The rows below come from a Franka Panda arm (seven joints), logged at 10 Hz.
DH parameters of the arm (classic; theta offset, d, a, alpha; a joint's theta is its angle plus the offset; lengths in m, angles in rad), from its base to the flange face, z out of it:
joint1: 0 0.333 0 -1.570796
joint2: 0 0 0 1.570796
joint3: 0 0.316 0.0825 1.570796
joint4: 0 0 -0.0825 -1.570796
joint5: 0 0.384 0 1.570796
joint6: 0 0 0.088 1.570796
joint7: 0 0.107 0 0
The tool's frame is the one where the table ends.
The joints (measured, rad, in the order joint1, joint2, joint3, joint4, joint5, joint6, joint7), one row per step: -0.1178, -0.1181, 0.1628, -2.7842, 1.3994, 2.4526, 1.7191; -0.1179, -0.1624, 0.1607, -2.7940, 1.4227, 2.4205, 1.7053; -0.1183, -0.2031, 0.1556, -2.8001, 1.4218, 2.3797, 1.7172; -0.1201, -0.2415, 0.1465, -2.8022, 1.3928, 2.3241, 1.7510; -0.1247, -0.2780, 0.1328, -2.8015, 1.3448, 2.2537, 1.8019; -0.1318, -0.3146, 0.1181, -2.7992, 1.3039, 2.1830, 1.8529; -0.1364, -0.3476, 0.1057, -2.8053, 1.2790, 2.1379, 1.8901
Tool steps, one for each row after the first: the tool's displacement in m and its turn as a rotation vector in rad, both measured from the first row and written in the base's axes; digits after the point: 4 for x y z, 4 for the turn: -0.0006, 0.0029, 0.0122, 0.0300, -0.0364, 0.0020; -0.0006, 0.0060, 0.0242, 0.0633, -0.0550, 0.0085; -0.0004, 0.0094, 0.0366, 0.1006, -0.0559, 0.0272; -0.0010, 0.0121, 0.0492, 0.1424, -0.0386, 0.0519; -0.0020, 0.0135, 0.0625, 0.1845, -0.0196, 0.0695; -0.0055, 0.0133, 0.0715, 0.2108, -0.0047, 0.0746
